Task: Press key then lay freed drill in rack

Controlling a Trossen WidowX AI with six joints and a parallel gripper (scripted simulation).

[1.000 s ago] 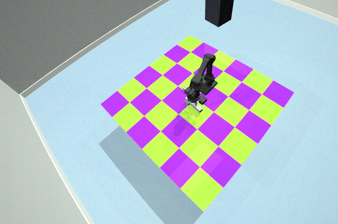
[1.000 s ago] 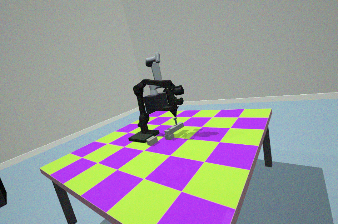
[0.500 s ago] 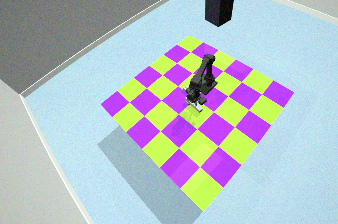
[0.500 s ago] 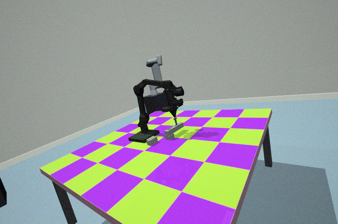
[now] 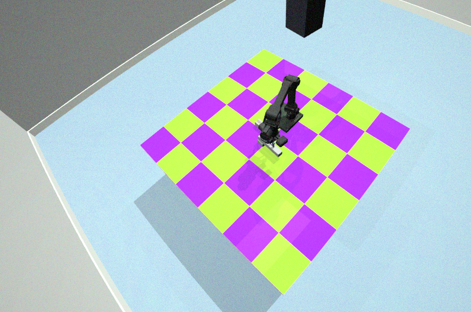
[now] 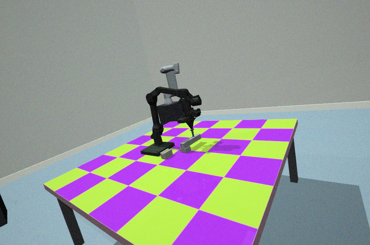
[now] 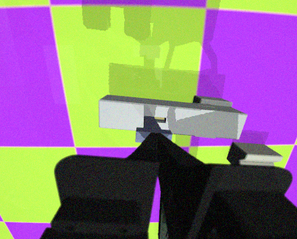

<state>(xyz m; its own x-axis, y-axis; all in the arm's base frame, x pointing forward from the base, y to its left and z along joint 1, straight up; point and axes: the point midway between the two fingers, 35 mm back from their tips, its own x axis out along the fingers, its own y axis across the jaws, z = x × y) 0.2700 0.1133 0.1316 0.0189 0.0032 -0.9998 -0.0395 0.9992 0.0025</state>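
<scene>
My gripper tip is 30 mm above the dark key. Round my gripper tip: drill: 50 mm to the right, 70 mm below; then grey grooved rack: 70 mm behind, 200 mm to the right, 100 mm below; then grey holder block: 30 mm to the right, 80 mm below.
</scene>
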